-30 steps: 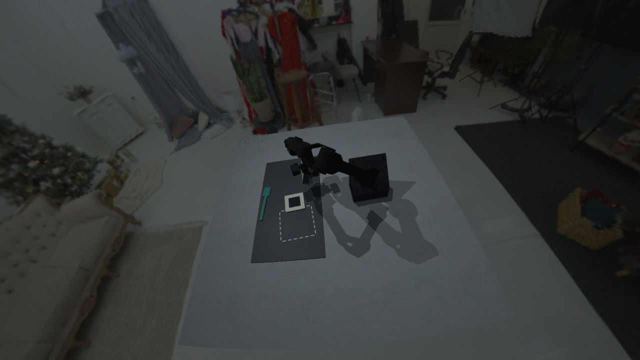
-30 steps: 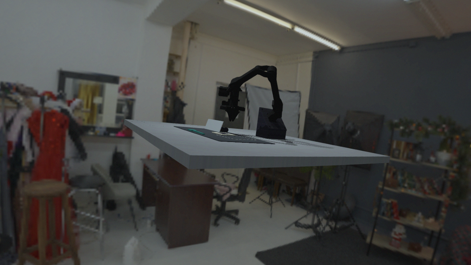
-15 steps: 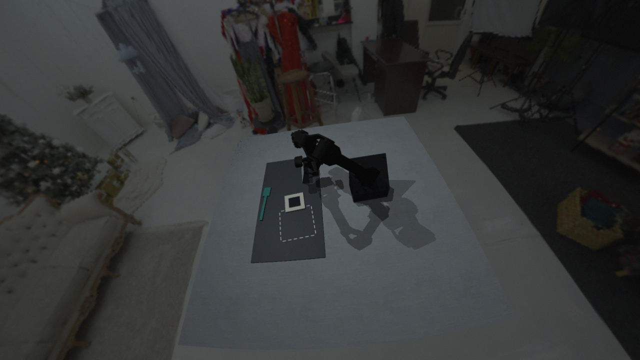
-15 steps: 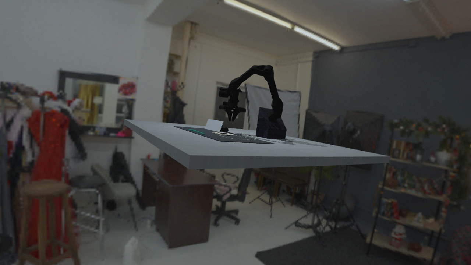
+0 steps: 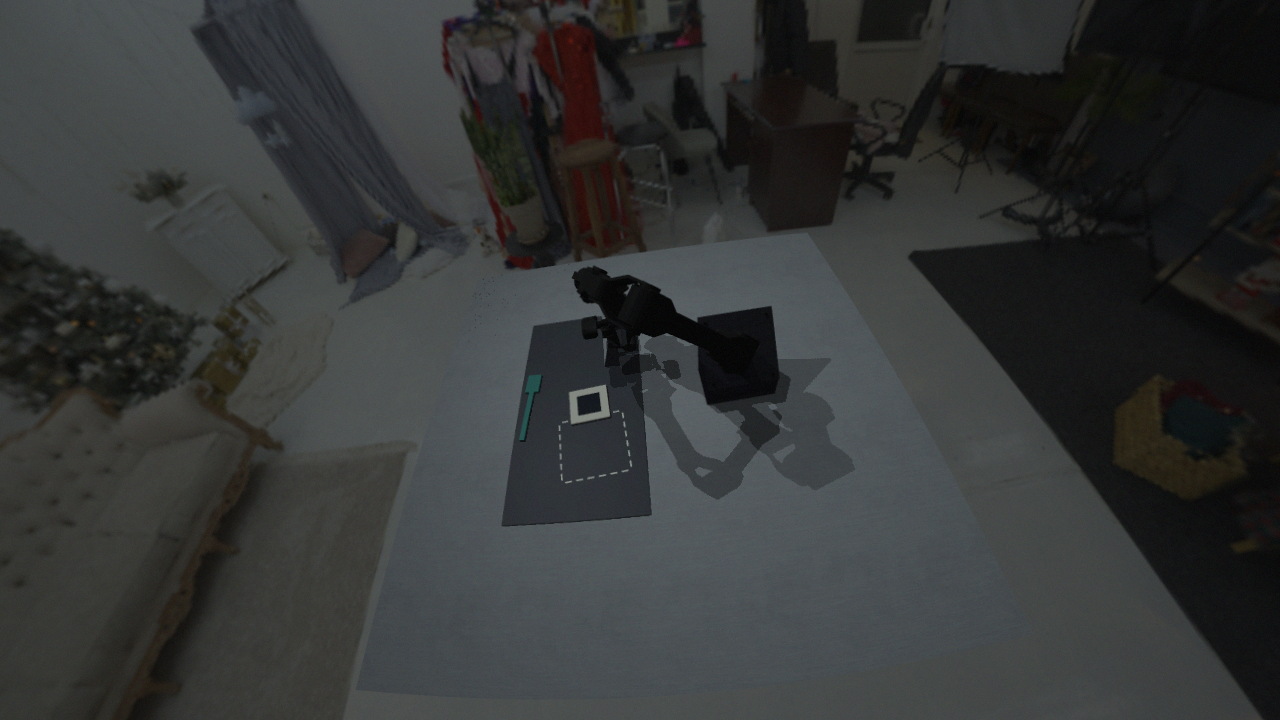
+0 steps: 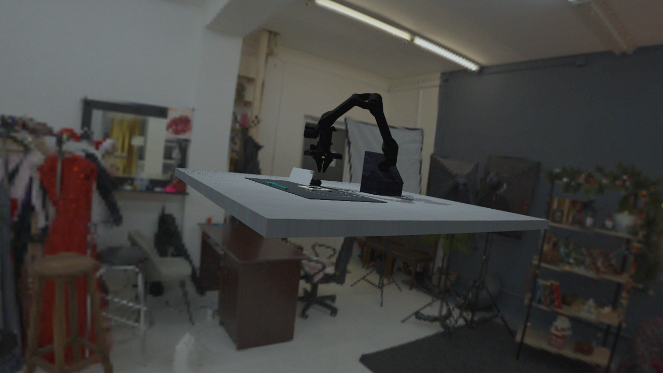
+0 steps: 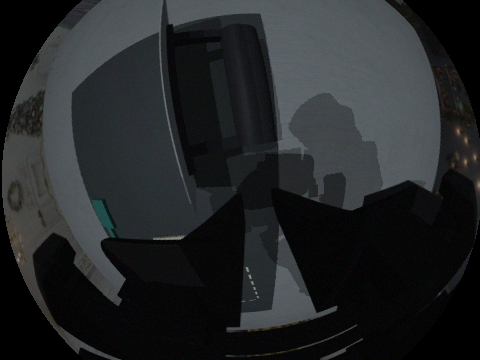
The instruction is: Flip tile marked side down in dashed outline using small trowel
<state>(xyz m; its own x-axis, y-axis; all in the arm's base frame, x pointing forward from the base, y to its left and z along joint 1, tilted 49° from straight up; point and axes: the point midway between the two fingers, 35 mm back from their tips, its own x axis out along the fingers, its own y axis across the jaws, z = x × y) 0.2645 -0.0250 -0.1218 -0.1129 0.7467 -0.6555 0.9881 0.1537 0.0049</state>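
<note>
Now: the tile 100 mm ahead of my gripper tip, 140 mm to the left of it and 60 mm below it. From my gripper tip the other things lie so: teal trowel 270 mm ahead, 110 mm to the left, 60 mm below; dark mat 130 mm ahead, 130 mm to the left, 90 mm below.
</note>
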